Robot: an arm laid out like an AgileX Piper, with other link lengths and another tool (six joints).
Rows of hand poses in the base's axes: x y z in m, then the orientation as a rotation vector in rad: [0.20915, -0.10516, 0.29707, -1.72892, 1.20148, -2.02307]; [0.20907, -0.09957, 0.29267, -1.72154, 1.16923, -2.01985]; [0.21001, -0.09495, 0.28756, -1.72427, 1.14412, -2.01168]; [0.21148, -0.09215, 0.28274, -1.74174, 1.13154, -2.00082]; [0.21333, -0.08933, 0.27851, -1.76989, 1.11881, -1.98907]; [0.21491, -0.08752, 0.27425, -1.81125, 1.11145, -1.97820]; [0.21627, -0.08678, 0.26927, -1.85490, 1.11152, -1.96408]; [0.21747, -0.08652, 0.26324, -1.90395, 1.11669, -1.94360]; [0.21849, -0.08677, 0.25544, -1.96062, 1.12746, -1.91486]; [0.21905, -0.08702, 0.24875, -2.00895, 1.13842, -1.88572]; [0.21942, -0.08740, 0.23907, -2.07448, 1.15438, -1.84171]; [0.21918, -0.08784, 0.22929, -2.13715, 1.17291, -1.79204]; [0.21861, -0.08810, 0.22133, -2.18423, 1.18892, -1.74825]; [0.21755, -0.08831, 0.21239, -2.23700, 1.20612, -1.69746]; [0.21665, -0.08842, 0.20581, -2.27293, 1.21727, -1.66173]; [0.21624, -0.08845, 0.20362, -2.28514, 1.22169, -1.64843]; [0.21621, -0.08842, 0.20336, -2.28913, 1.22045, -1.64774]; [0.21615, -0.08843, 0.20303, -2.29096, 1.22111, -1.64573]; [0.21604, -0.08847, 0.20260, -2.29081, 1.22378, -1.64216]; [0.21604, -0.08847, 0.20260, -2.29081, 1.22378, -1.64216]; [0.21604, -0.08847, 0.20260, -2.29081, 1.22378, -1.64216]
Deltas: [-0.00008, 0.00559, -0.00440, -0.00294, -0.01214, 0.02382]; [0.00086, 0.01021, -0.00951, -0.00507, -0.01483, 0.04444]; [0.00233, 0.01301, -0.01433, -0.00822, -0.00388, 0.05658]; [0.00418, 0.01583, -0.01856, -0.01526, 0.01474, 0.06791]; [0.00576, 0.01764, -0.02282, -0.02704, 0.04375, 0.07328]; [0.00712, 0.01838, -0.02780, -0.03601, 0.07646, 0.07467]; [0.00832, 0.01864, -0.03383, -0.04225, 0.11500, 0.07464]; [0.00934, 0.01839, -0.04163, -0.04569, 0.16138, 0.07319]; [0.00990, 0.01814, -0.04832, -0.04594, 0.20213, 0.07232]; [0.01027, 0.01776, -0.05800, -0.04432, 0.25855, 0.07138]; [0.01003, 0.01732, -0.06778, -0.03865, 0.31486, 0.07053]; [0.00946, 0.01706, -0.07574, -0.03096, 0.35915, 0.07052]; [0.00840, 0.01685, -0.08468, -0.02259, 0.40931, 0.07058]; [0.00750, 0.01674, -0.09126, -0.01702, 0.44381, 0.07074]; [0.00709, 0.01671, -0.09345, -0.01444, 0.45596, 0.07075]; [0.00706, 0.01674, -0.09371, -0.01632, 0.45854, 0.07088]; [0.00700, 0.01673, -0.09404, -0.01593, 0.46037, 0.07088]; [0.00689, 0.01669, -0.09447, -0.01320, 0.46164, 0.07075]; [0.00689, 0.01669, -0.09447, -0.01320, 0.46164, 0.07075]; [0.00689, 0.01669, -0.09447, -0.01320, 0.46164, 0.07075]
